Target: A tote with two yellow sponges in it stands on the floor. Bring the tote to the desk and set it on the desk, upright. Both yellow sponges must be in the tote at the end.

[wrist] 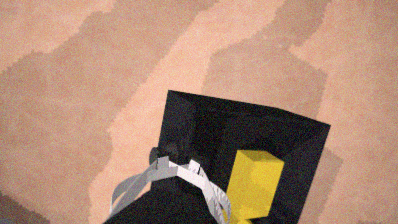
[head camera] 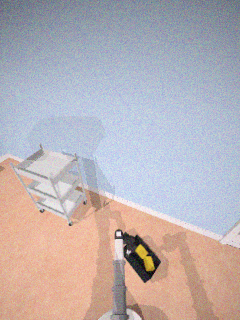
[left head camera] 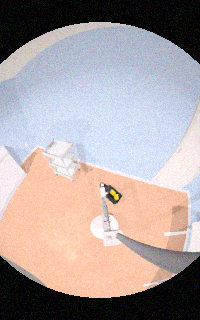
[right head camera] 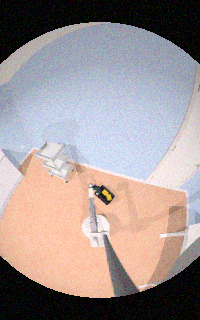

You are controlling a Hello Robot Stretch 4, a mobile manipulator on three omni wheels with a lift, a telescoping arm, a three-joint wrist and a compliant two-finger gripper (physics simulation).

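Frame: origin at the robot's base, x up, y back, z right, level; metres.
Seen in the pictures: gripper, fingertip midpoint: (wrist: pixel 180 156) (head camera: pixel 129 254) (left head camera: pixel 106 193) (right head camera: pixel 97 194).
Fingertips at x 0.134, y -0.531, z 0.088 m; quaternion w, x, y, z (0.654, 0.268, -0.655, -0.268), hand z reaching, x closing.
Observation:
Offsets run from my fingertips to a thing's top centre.
The black tote (head camera: pixel 145 275) (left head camera: pixel 116 201) (right head camera: pixel 106 202) (wrist: pixel 310 167) hangs tilted at my gripper, its shadow set apart from it on the floor; how high it hangs is hard to tell. Two yellow sponges lie in it: one sponge {dx -0.053, dy -0.055, dz +0.124 m} (head camera: pixel 141 251) (wrist: pixel 255 185) shows well in the wrist view, the other sponge {dx -0.069, dy +0.041, dz +0.179 m} (head camera: pixel 149 263) (wrist: pixel 245 221) is mostly cut off there by the lower edge. My gripper (head camera: pixel 129 250) (wrist: pixel 180 156) is shut on the tote's left wall, near a fingertip's width apart. I cannot make out the desk in these views.
A white three-shelf cart (head camera: pixel 54 179) (left head camera: pixel 63 162) (right head camera: pixel 56 163) stands to the left near the blue wall (head camera: pixel 150 125). A pale piece of furniture or door edge (head camera: pixel 233 236) shows at the right. White low objects stand at the far right in the side head views.

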